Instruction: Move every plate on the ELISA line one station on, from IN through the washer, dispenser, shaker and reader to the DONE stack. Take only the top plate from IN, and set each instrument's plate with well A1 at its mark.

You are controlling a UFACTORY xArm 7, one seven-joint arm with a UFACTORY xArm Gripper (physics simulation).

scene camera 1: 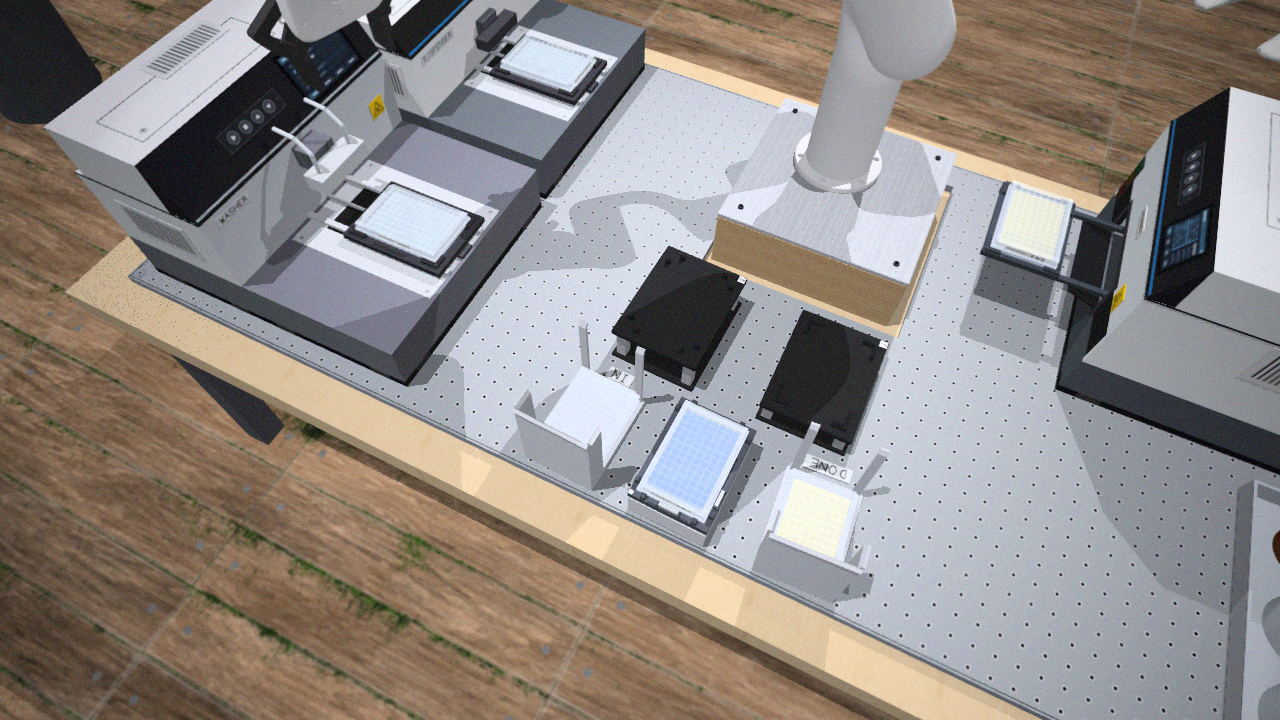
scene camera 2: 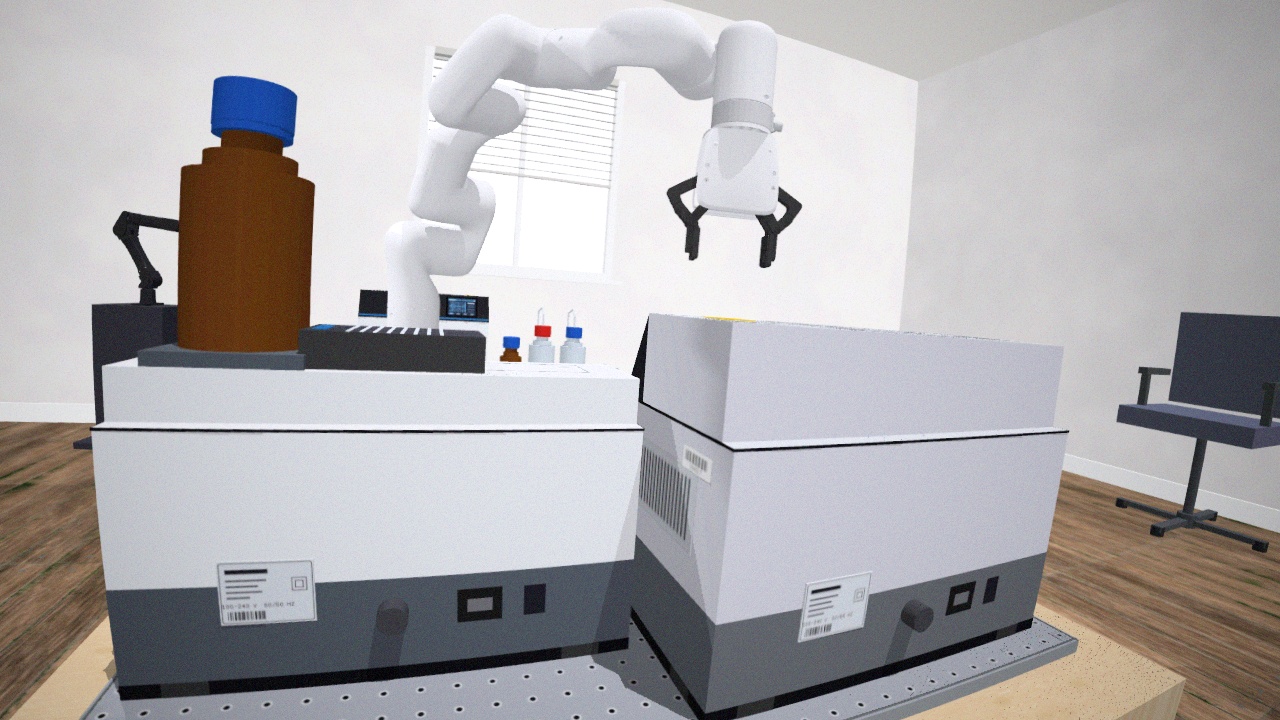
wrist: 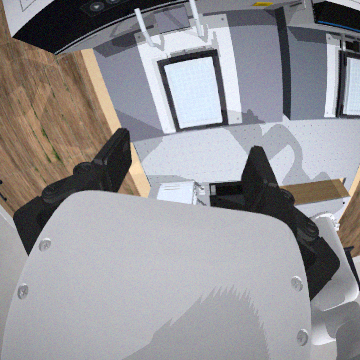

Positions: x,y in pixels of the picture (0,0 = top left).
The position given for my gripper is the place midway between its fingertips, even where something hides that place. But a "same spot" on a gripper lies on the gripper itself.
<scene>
My gripper shows in scene camera 1 (pixel 351 65), in scene camera 2 and in the wrist view. The same spot on my gripper: (scene camera 2: pixel 772 227) is (wrist: pixel 90 171).
</scene>
